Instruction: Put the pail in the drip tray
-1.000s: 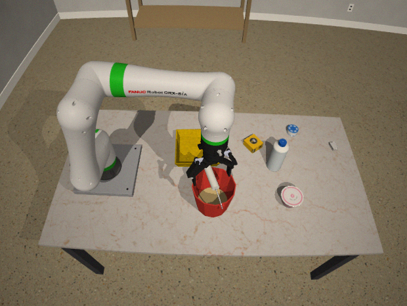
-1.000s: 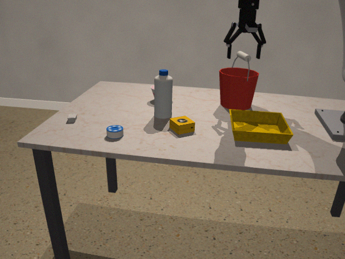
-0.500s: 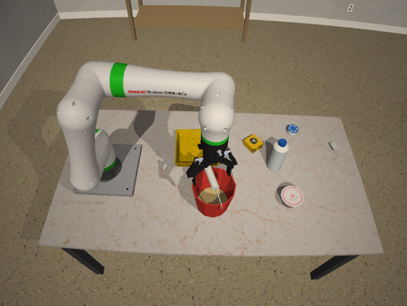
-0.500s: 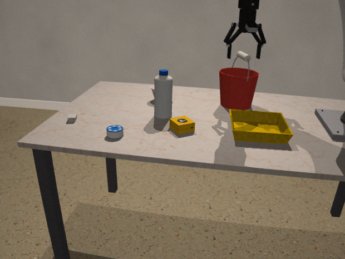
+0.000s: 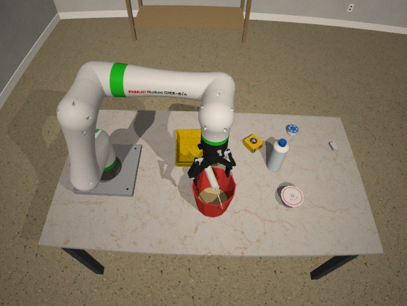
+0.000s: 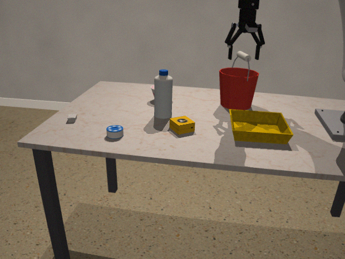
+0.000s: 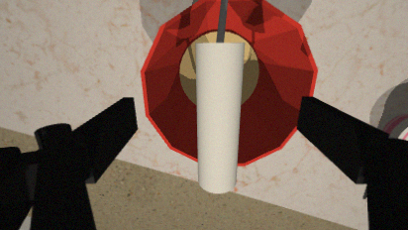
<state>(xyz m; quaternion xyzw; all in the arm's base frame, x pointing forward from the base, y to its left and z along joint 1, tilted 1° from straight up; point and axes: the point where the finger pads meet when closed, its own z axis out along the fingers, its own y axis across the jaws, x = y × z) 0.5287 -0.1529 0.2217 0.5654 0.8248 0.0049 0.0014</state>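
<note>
Right now the red pail is 10 mm ahead of my hand and 100 mm below it. Round my hand: white bottle 330 mm ahead, 240 mm to the left, 150 mm below; drip tray 80 mm behind, 310 mm to the left, 230 mm below; pink-rimmed round dish 390 mm ahead, 30 mm to the left, 200 mm below.
</note>
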